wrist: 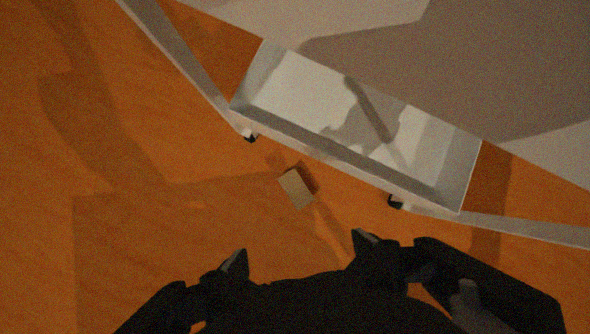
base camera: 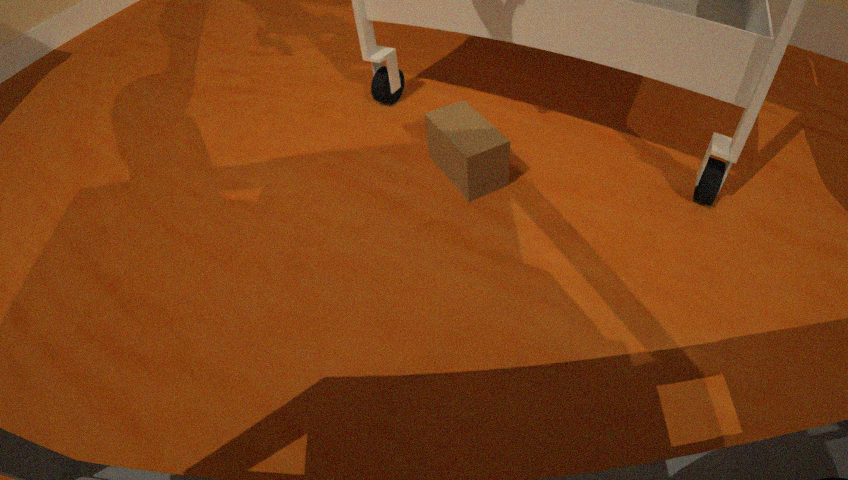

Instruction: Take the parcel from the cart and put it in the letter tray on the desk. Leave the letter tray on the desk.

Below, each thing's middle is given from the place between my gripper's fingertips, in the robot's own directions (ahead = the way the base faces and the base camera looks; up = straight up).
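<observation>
My hand is 4 cm short of the brown parcel [base camera: 475, 156], 2 cm to the left of it and 31 cm above it.
</observation>
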